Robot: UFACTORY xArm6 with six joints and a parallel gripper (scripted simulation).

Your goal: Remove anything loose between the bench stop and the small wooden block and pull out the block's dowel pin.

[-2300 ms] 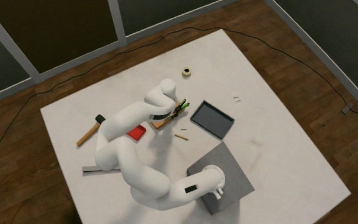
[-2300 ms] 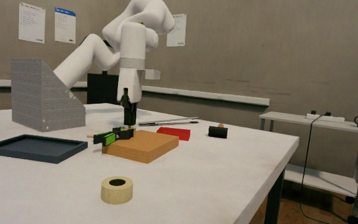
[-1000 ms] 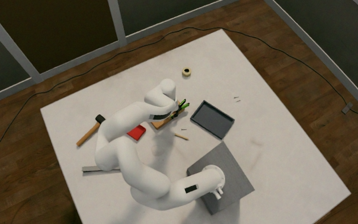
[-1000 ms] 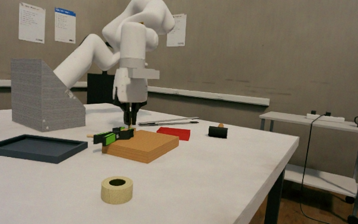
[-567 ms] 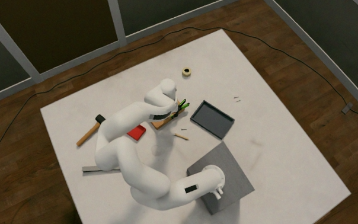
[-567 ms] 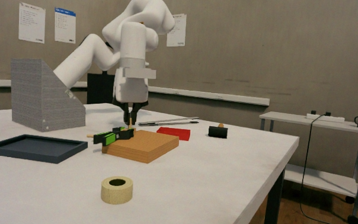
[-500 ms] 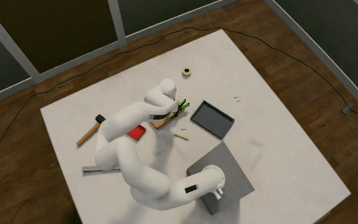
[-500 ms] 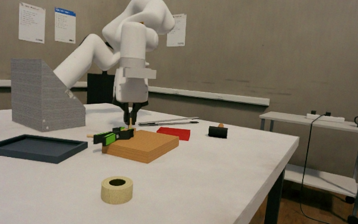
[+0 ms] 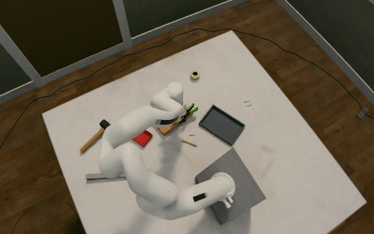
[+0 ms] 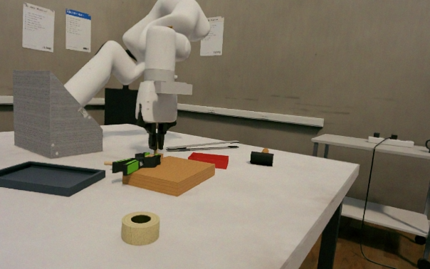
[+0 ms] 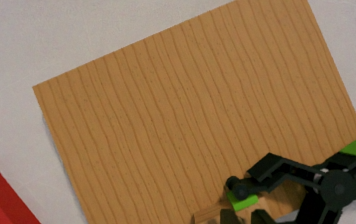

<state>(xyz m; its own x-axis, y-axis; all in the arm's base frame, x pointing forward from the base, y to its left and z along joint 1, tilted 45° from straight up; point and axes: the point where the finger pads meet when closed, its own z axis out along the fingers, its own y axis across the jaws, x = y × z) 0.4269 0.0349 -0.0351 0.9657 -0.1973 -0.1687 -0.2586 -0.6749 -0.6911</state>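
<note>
Now: hand 2 cm above the dowel pin. Also, from my hand: loose dowel (13 cm behind, 8 cm below, 1 cm to the right); small wooden block (5 cm below); red tray (20 cm to the left, 8 cm below, 4 cm ahead).
</note>
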